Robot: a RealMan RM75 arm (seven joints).
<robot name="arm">
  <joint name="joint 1" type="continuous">
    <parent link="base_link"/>
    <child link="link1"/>
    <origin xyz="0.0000 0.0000 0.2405"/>
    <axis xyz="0 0 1"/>
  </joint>
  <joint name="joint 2" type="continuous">
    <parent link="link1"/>
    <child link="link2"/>
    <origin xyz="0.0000 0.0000 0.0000"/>
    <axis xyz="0 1 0"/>
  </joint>
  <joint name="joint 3" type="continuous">
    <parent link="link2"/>
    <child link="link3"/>
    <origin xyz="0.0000 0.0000 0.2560"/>
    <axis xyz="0 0 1"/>
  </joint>
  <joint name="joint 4" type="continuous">
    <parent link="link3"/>
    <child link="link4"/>
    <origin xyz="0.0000 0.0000 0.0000"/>
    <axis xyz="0 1 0"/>
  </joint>
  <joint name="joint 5" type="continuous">
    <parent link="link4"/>
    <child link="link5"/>
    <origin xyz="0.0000 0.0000 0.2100"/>
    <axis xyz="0 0 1"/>
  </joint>
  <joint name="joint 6" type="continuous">
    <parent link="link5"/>
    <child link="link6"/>
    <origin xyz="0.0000 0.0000 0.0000"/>
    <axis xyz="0 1 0"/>
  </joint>
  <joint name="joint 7" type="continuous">
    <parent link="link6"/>
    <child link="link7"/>
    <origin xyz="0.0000 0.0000 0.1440"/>
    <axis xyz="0 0 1"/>
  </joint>
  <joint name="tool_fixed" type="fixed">
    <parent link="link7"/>
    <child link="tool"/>
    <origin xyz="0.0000 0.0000 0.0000"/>
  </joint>
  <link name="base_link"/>
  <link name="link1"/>
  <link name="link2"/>
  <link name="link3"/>
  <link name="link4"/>
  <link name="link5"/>
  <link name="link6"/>
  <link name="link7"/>
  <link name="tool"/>
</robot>
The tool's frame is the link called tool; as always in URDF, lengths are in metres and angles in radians. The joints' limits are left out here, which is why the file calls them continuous.
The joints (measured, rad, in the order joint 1, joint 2, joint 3, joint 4, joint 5, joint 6, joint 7), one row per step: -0.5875, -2.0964, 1.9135, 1.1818, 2.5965, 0.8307, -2.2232; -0.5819, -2.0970, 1.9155, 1.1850, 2.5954, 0.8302, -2.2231; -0.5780, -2.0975, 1.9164, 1.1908, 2.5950, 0.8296, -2.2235; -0.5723, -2.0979, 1.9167, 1.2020, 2.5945, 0.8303, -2.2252; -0.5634, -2.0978, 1.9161, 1.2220, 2.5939, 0.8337, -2.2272; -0.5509, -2.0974, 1.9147, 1.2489, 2.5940, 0.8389, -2.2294; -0.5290, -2.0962, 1.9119, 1.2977, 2.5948, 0.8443, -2.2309; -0.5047, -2.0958, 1.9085, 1.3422, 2.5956, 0.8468, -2.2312; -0.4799, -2.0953, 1.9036, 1.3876, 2.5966, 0.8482, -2.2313; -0.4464, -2.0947, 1.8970, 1.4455, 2.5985, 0.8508, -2.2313; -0.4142, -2.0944, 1.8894, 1.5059, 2.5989, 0.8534, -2.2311; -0.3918, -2.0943, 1.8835, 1.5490, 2.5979, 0.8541, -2.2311; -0.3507, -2.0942, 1.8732, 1.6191, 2.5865, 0.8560, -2.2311; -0.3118, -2.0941, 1.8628, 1.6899, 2.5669, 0.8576, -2.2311; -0.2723, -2.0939, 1.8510, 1.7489, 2.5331, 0.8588, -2.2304
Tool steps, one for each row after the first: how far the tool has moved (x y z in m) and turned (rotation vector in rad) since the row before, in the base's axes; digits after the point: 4 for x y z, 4 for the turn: -0.0007, -0.0013, -0.0004, -0.0012, -0.0024, 0.0022; 0.0007, -0.0007, 0.0001, 0.0007, -0.0040, -0.0011; 0.0015, -0.0009, 0.0005, 0.0018, -0.0071, -0.0015; 0.0027, -0.0012, 0.0015, 0.0029, -0.0105, -0.0034; 0.0032, -0.0016, 0.0023, 0.0044, -0.0128, -0.0043; 0.0063, -0.0024, 0.0048, 0.0111, -0.0231, -0.0129; 0.0045, -0.0026, 0.0048, 0.0124, -0.0225, -0.0092; 0.0046, -0.0023, 0.0056, 0.0153, -0.0233, -0.0095; 0.0049, -0.0033, 0.0077, 0.0206, -0.0280, -0.0101; 0.0061, -0.0032, 0.0086, 0.0225, -0.0299, -0.0127; 0.0046, -0.0023, 0.0066, 0.0174, -0.0227, -0.0095; 0.0063, -0.0050, 0.0109, 0.0248, -0.0434, -0.0079; 0.0077, -0.0056, 0.0114, 0.0225, -0.0488, -0.0097; 0.0050, -0.0061, 0.0100, 0.0134, -0.0539, 0.0019
